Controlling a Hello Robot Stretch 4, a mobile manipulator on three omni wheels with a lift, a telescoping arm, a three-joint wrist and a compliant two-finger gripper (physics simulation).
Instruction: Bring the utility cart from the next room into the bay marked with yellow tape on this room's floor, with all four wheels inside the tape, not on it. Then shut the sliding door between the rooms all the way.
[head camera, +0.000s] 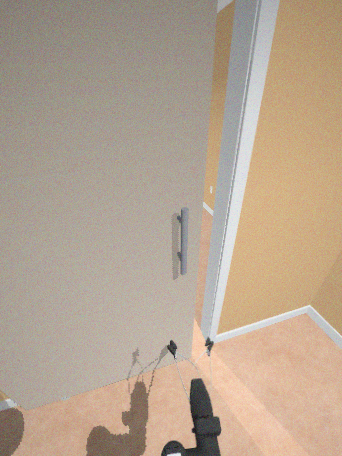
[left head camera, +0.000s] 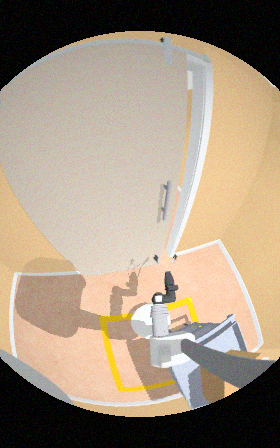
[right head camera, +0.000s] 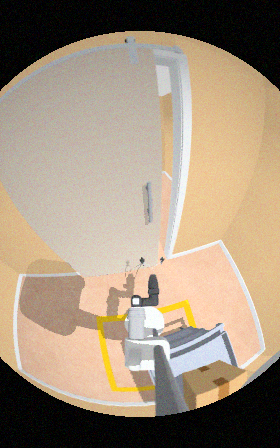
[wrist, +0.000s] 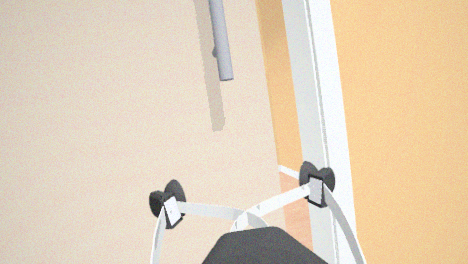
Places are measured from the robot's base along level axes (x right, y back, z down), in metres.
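Pixels of known places: gripper, fingertip midpoint: (head camera: 189, 339) (left head camera: 164, 253) (right head camera: 151, 256) (wrist: 241, 185); robot's base, link origin: (left head camera: 149, 320) (right head camera: 144, 322).
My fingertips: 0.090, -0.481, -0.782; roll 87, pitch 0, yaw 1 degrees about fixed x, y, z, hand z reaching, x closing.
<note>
For each thing: its top centre in the pictures, then the offset to it from my fingertips, as dx, dy, dz. "pt": a spot on its surface instead.
- blue-grey utility cart, surface spot: (right head camera: 205, 352) (left head camera: 219, 343) pt +0.288, +0.698, +0.015
- yellow tape bay, surface spot: (left head camera: 112, 356) (right head camera: 107, 355) pt -0.529, +0.992, +0.810
The grey sliding door (head camera: 100, 175) (left head camera: 100, 150) (right head camera: 90, 150) (wrist: 100, 100) stands nearly shut, with a narrow upright gap between its right edge and the white door frame (head camera: 245, 125) (wrist: 336, 100). Its bar handle (head camera: 184, 241) (left head camera: 167, 200) (right head camera: 149, 202) (wrist: 222, 45) is near that edge. My gripper (head camera: 191, 347) (left head camera: 165, 258) (right head camera: 152, 260) (wrist: 241, 185) is open and empty, below the handle and apart from it. The blue-grey utility cart (left head camera: 220, 345) (right head camera: 205, 352) stands at the yellow tape bay (left head camera: 112, 356) (right head camera: 106, 355); my arm hides part of both, and its wheels cannot be made out.
A cardboard box (right head camera: 210, 382) rests on the cart. The orange wall (head camera: 290, 175) (left head camera: 240, 150) runs to the right of the frame, with a white baseboard meeting it in a corner. My arm's mast and carriage stand over the bay. Shadows of my arm fall on door and floor.
</note>
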